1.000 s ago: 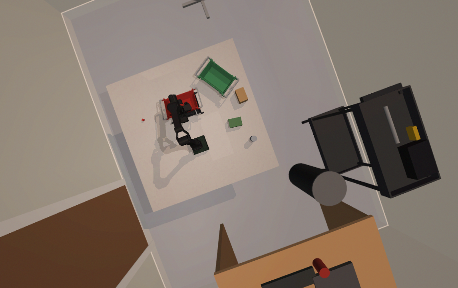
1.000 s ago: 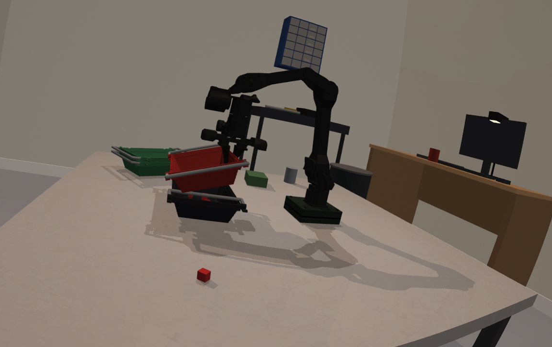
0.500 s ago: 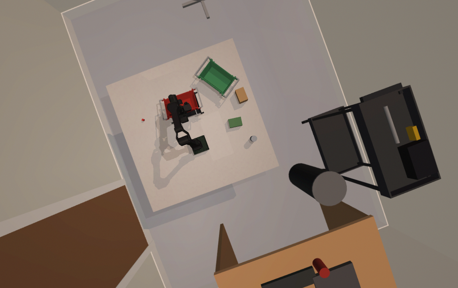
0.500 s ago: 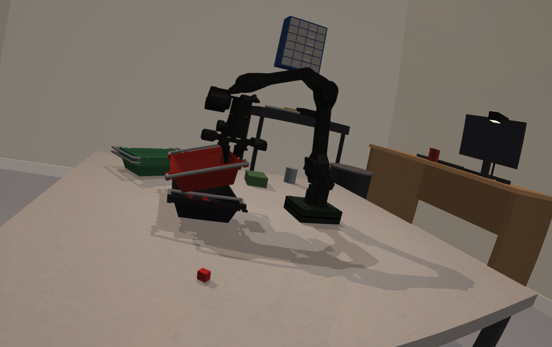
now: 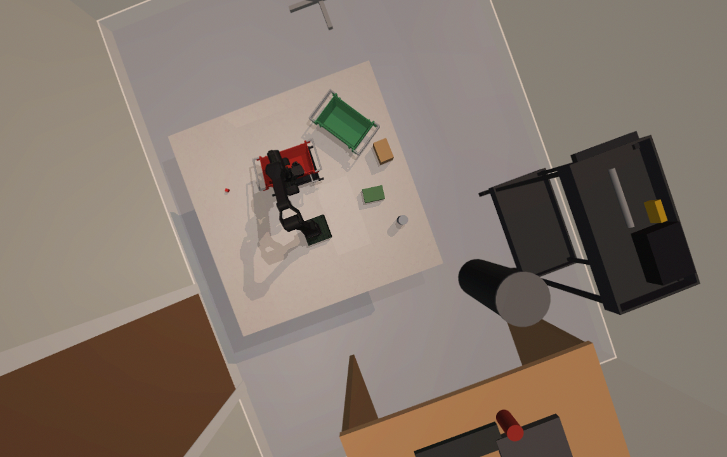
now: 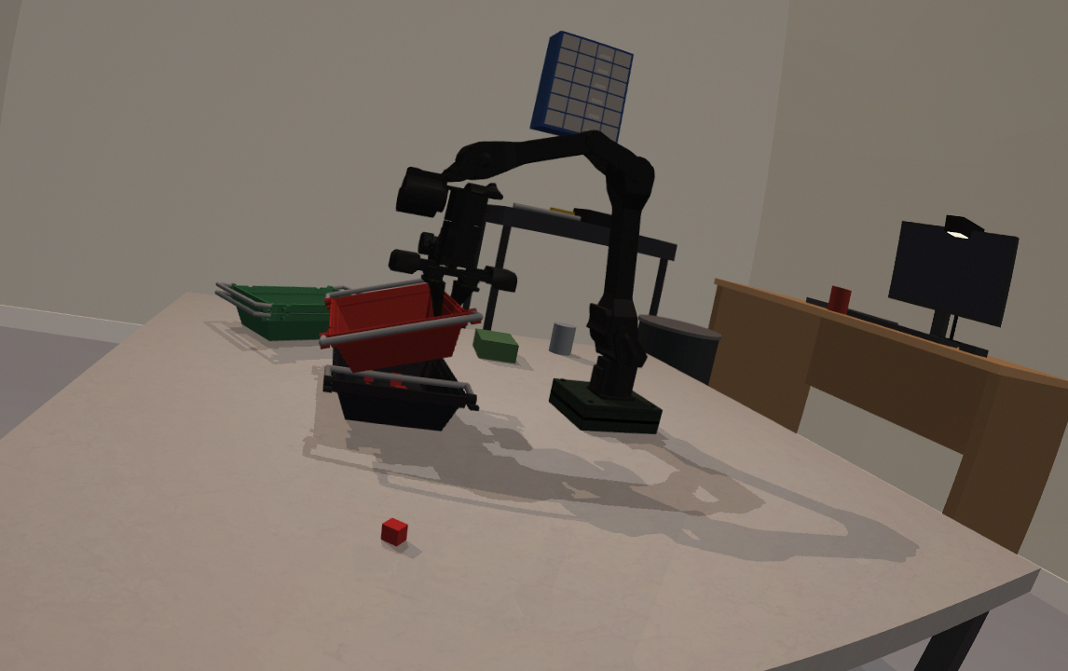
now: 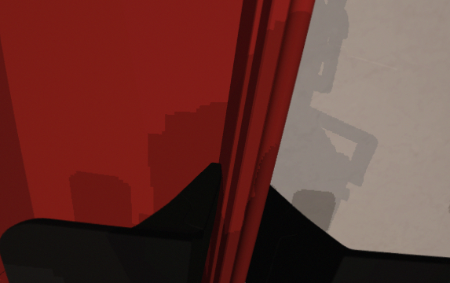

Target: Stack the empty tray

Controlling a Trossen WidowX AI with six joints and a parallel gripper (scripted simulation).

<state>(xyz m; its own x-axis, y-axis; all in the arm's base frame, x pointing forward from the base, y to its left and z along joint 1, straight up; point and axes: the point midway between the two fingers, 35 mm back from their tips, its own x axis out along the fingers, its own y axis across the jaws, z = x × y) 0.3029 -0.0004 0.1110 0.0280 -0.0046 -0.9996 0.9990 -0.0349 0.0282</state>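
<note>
The red tray is 80 mm ahead of my gripper tip and 10 mm above it. Also, from my gripper tip: tan box 540 mm to the right, 90 mm below, 10 mm behind; green box 390 mm to the right, 220 mm behind, 100 mm below; grey cylinder 500 mm to the right, 420 mm behind, 80 mm below.
</note>
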